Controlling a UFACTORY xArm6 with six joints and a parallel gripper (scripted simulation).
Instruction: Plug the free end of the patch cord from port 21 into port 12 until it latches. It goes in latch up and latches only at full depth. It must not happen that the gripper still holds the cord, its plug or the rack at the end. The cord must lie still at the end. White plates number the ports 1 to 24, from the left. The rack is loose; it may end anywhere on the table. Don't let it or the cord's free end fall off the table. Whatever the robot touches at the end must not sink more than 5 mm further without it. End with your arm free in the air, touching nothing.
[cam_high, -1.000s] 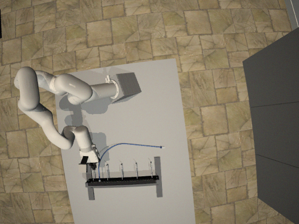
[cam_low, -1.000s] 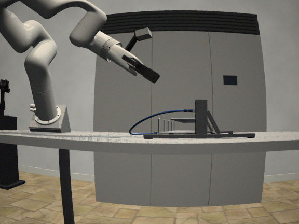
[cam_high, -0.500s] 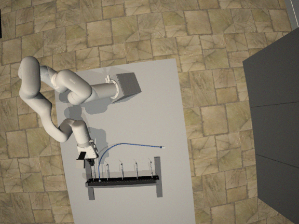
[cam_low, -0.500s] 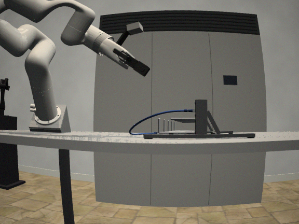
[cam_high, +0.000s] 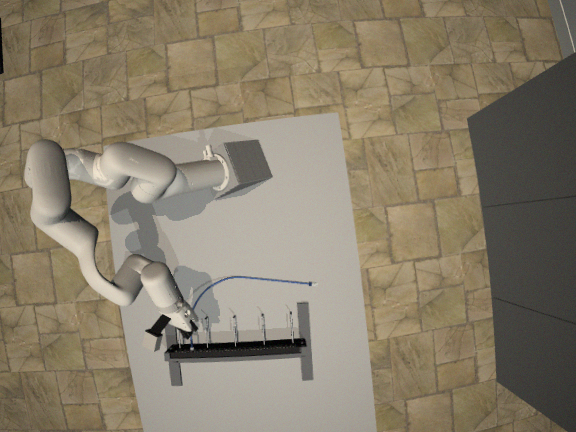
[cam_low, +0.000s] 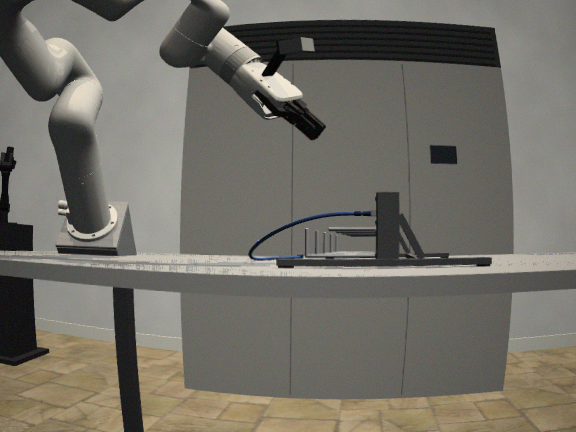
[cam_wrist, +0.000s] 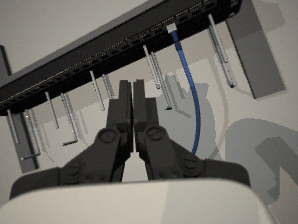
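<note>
Now: hand 420 mm to the right of the plug, 220 mm above it and 20 mm past it.
</note>
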